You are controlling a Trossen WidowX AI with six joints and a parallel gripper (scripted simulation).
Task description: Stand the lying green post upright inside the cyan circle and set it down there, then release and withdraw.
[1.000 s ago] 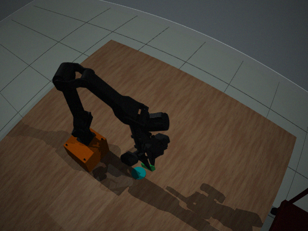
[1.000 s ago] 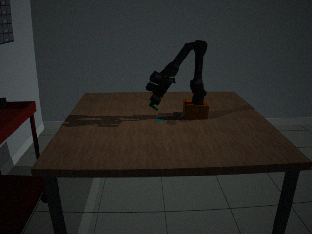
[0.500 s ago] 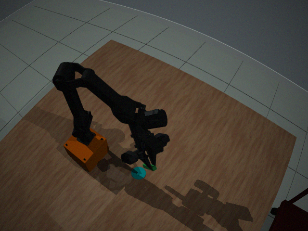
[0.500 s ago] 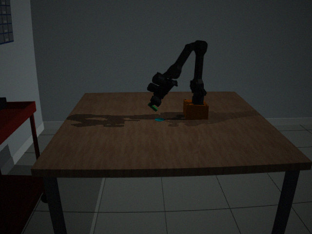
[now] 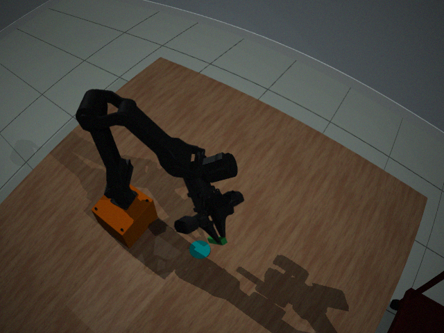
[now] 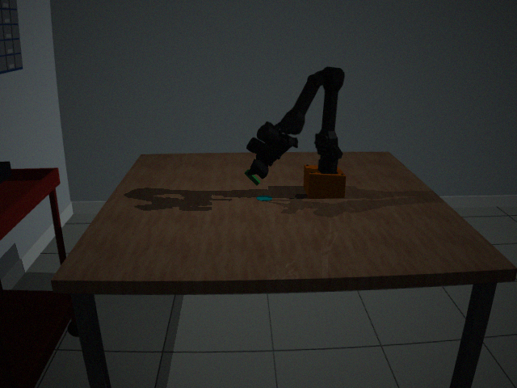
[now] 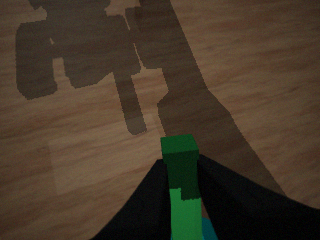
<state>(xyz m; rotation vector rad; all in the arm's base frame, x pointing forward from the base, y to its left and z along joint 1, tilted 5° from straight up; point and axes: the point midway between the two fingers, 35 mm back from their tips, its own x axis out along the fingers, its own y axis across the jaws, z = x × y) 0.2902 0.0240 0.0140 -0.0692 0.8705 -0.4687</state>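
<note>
The cyan circle is 60 mm behind my gripper tip, 10 mm to the right of it and 100 mm below it. Also, from my gripper tip: green post (10 mm behind, 10 mm below).
</note>
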